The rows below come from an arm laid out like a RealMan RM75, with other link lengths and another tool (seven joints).
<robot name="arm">
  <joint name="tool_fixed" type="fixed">
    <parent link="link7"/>
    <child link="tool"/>
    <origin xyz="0 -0.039 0.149" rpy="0.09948 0 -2.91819"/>
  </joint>
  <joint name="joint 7" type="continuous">
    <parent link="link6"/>
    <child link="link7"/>
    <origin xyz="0 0 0.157"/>
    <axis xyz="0 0 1"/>
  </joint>
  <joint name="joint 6" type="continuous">
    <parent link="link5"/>
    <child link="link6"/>
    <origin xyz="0 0 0"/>
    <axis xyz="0 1 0"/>
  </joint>
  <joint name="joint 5" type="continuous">
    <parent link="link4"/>
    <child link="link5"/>
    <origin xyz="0 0 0.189"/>
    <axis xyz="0 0 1"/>
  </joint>
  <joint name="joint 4" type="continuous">
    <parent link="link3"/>
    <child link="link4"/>
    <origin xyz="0 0 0"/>
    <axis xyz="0 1 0"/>
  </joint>
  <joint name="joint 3" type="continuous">
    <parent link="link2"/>
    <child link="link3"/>
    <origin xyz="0 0 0.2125"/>
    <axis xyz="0 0 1"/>
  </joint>
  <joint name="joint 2" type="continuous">
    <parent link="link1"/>
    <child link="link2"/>
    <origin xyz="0 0 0"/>
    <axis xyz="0 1 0"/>
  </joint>
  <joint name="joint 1" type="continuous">
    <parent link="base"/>
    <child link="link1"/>
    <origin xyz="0 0 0.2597"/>
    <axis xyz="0 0 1"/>
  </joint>
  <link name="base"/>
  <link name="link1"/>
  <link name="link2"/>
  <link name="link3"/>
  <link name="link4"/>
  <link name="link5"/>
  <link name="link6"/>
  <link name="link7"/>
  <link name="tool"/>
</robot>
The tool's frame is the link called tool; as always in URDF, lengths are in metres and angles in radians. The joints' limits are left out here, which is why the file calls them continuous.
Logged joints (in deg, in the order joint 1, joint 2, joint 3, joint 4, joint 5, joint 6, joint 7), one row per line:
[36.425 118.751 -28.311 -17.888 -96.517 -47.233 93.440]
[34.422 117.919 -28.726 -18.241 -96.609 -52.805 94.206]
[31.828 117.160 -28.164 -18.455 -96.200 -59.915 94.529]
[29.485 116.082 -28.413 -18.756 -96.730 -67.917 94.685]
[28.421 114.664 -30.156 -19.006 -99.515 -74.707 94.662]
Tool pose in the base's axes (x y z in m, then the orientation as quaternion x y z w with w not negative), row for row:
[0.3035 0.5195 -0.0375 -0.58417 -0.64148 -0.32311 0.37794]
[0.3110 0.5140 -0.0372 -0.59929 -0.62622 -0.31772 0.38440]
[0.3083 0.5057 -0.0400 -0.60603 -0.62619 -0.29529 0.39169]
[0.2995 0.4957 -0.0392 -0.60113 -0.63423 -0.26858 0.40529]
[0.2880 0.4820 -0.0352 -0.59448 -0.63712 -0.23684 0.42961]
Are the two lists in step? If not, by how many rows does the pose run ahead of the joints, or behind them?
The pose runs 2 rows behind the joints: the pose in row i belongs to the joints in row i - 2.
